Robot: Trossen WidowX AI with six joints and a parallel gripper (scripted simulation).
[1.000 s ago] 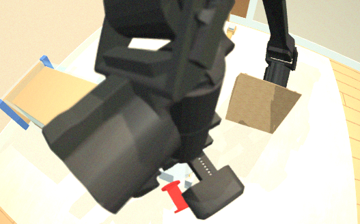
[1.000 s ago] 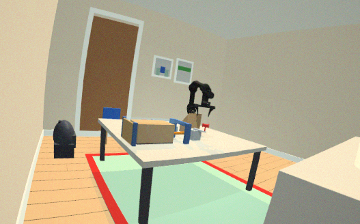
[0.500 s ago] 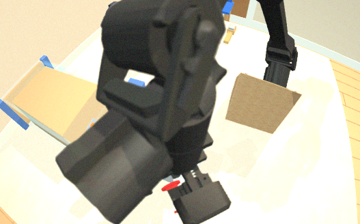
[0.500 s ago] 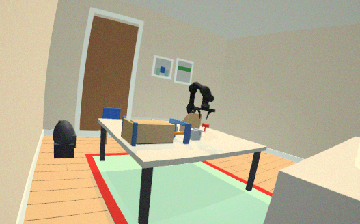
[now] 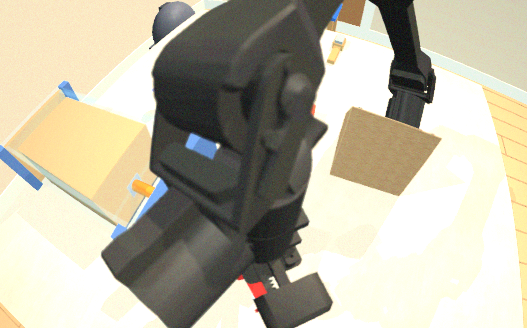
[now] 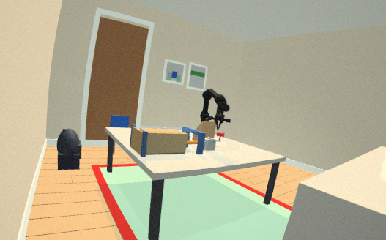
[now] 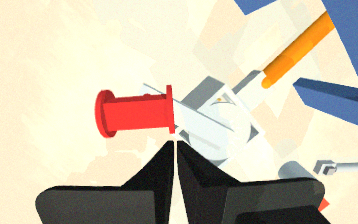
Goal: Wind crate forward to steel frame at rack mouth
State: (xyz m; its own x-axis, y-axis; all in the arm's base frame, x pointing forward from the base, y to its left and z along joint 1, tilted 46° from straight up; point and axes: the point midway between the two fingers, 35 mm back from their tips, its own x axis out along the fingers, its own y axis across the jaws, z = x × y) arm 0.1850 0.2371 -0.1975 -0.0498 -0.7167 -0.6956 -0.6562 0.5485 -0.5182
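The red spool-shaped grip lies 10 mm behind my gripper tip, 30 mm to the left of it and 50 mm below it. Also, from my gripper tip: grey winch (80 mm to the right, 150 mm below); then winch handle (10 mm to the right, 80 mm below); then blue steel frame (170 mm ahead, 80 mm to the right, 70 mm below).
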